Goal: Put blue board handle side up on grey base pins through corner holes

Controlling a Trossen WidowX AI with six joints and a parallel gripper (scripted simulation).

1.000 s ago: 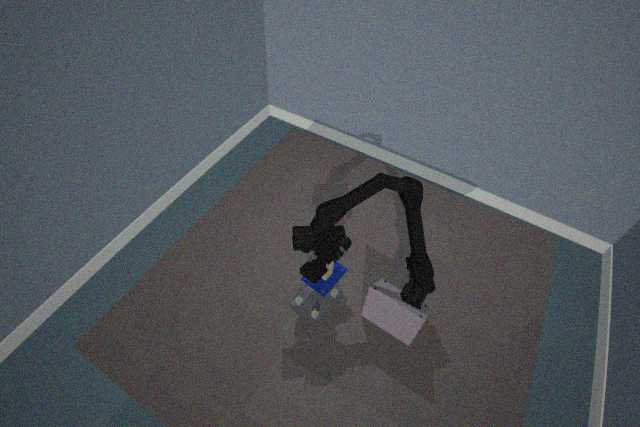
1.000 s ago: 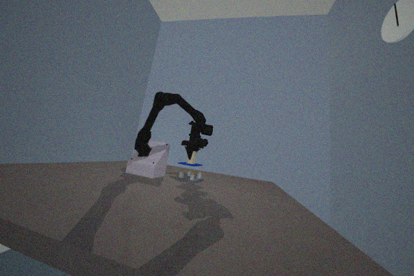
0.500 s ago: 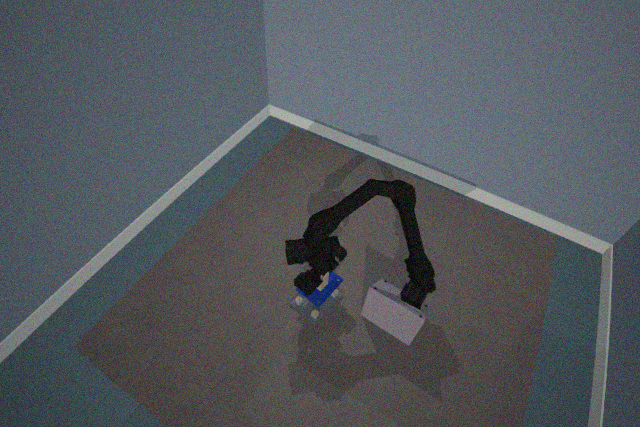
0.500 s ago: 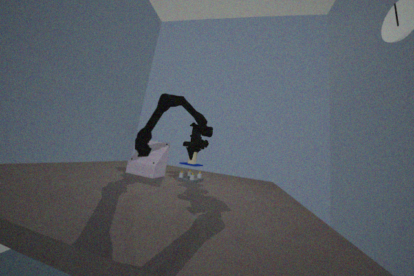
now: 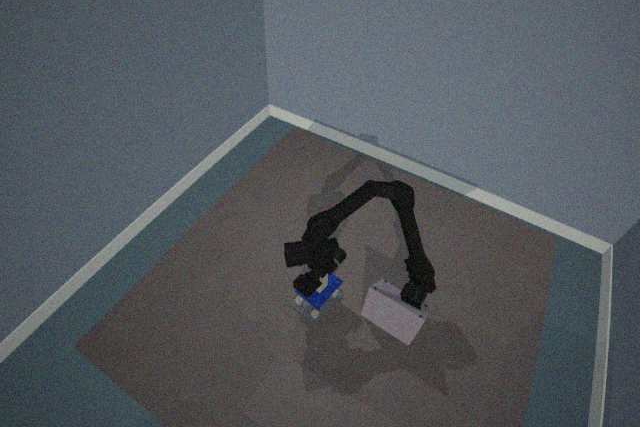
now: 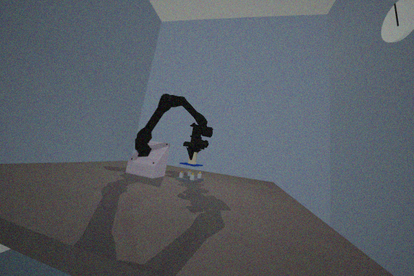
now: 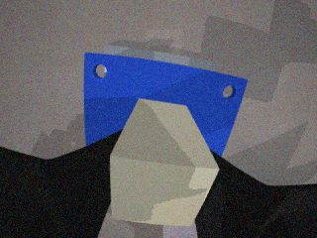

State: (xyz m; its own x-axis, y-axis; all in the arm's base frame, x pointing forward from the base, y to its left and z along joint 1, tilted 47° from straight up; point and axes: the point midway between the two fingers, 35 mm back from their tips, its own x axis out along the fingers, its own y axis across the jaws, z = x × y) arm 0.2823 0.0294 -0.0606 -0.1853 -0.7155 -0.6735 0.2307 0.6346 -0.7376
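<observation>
My gripper tip is 10 mm to the right of the grey base and 110 mm above it. Also, from my gripper tip: blue board: 10 mm below.
</observation>
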